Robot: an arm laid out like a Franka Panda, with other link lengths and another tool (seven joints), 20 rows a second.
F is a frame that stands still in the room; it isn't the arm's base.
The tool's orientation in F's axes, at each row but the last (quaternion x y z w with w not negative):
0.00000, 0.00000, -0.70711, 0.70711
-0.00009, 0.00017, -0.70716, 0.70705
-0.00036, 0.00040, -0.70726, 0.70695
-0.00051, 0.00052, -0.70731, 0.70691
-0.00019, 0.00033, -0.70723, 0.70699
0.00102, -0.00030, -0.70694, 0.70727
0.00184, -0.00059, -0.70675, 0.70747
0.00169, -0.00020, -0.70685, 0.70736
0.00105, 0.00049, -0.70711, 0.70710
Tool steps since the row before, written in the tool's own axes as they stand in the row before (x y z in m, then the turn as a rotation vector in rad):
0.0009, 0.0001, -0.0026, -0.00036, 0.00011, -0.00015
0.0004, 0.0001, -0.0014, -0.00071, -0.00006, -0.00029
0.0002, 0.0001, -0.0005, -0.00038, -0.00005, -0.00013
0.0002, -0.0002, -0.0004, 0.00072, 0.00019, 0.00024
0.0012, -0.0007, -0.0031, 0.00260, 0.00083, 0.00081
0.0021, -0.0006, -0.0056, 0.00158, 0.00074, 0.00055
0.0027, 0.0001, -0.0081, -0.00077, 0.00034, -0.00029
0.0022, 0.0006, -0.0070, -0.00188, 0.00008, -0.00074
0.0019, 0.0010, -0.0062, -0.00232, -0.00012, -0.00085
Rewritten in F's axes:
0.0001, -0.0009, -0.0026, 0.00011, 0.00036, -0.00015
0.0001, -0.0004, -0.0014, -0.00006, 0.00071, -0.00029
0.0001, -0.0002, -0.0005, -0.00005, 0.00038, -0.00013
-0.0002, -0.0002, -0.0004, 0.00019, -0.00072, 0.00024
-0.0007, -0.0012, -0.0031, 0.00083, -0.00260, 0.00081
-0.0006, -0.0021, -0.0056, 0.00074, -0.00158, 0.00055
0.0001, -0.0027, -0.0081, 0.00034, 0.00077, -0.00029
0.0006, -0.0022, -0.0070, 0.00008, 0.00188, -0.00074
0.0010, -0.0019, -0.0062, -0.00012, 0.00232, -0.00085

